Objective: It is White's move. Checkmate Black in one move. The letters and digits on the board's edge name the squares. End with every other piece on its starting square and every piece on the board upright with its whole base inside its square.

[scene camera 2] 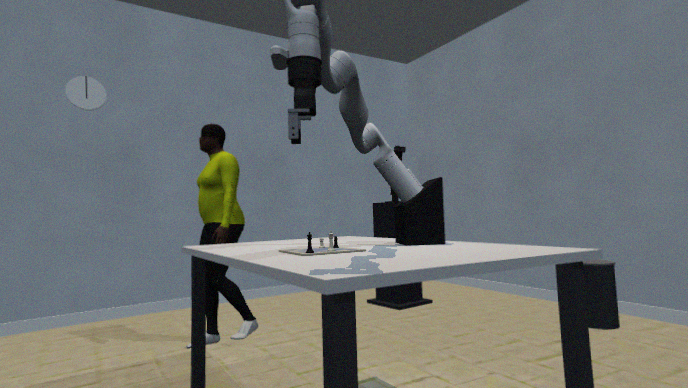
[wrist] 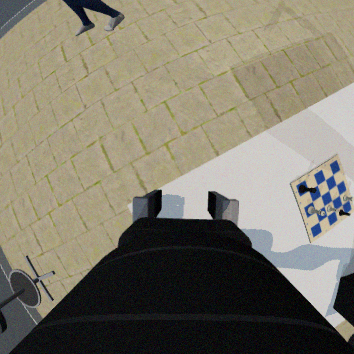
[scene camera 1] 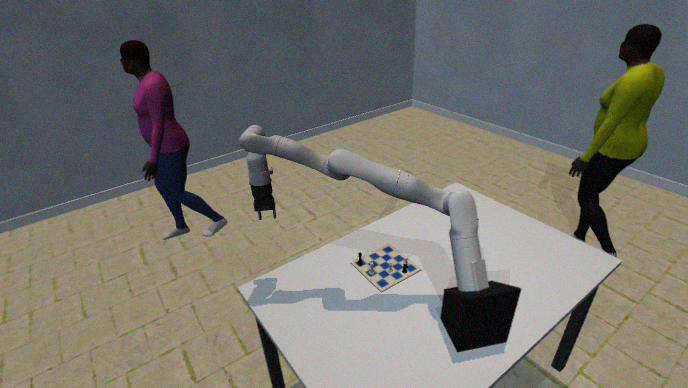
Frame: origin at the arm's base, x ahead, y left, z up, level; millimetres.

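Seen in the pictures: gripper, fingertip midpoint: (scene camera 2: pixel 294 141) (wrist: pixel 184 199) (scene camera 1: pixel 267 217); arm's base, link origin: (scene camera 2: pixel 412 196) (scene camera 1: pixel 472 288).
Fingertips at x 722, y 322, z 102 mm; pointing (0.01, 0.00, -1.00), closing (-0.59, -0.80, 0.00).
Note:
Pixels of each thing's top centre, then the offset from my fingertips to it. Level surfaces: height alone.
- cream chessboard, top centre: (scene camera 2: pixel 321 249) (wrist: pixel 326 198) (scene camera 1: pixel 385 265) dx -306, dy -355, dz -282 mm
- tall black piece, top centre: (scene camera 2: pixel 309 232) (wrist: pixel 316 190) (scene camera 1: pixel 360 252) dx -219, dy -288, dz -218 mm
- tall white piece, top centre: (scene camera 2: pixel 330 231) (wrist: pixel 324 213) (scene camera 1: pixel 371 261) dx -295, dy -281, dz -218 mm
- smaller black piece, top centre: (scene camera 2: pixel 335 236) (wrist: pixel 349 214) (scene camera 1: pixel 405 264) dx -390, dy -385, dz -242 mm
- table, surface height: dz -288 mm
The small blue and cream chessboard (scene camera 1: pixel 367 277) (scene camera 2: pixel 292 252) (wrist: pixel 301 212) lies on the white table. A tall black piece (scene camera 1: pixel 360 258) (scene camera 2: pixel 309 243) (wrist: pixel 306 189), like a king, stands on a blue corner square. A tall white piece (scene camera 1: pixel 371 269) (scene camera 2: pixel 331 241) stands near it. A shorter white piece (scene camera 1: pixel 390 267) (scene camera 2: pixel 321 243) stands farther along. A smaller black piece (scene camera 1: pixel 405 268) (scene camera 2: pixel 336 242) (wrist: pixel 344 213) and another white piece (scene camera 1: pixel 406 260) (wrist: pixel 347 198) stand near the opposite side. Edge letters and digits are unreadable. My gripper (scene camera 1: pixel 267 217) (scene camera 2: pixel 295 140) (wrist: pixel 184 199) is open and empty, high above and off to the board's side.
The black robot base (scene camera 1: pixel 480 317) (scene camera 2: pixel 425 215) stands on the table (scene camera 1: pixel 340 350) (scene camera 2: pixel 475 260) (wrist: pixel 220 185). A person in pink (scene camera 1: pixel 157 110) and one in yellow-green (scene camera 1: pixel 630 110) (scene camera 2: pixel 220 185) stand on the floor. A stool-like object (wrist: pixel 25 288) shows at the wrist view's lower left.

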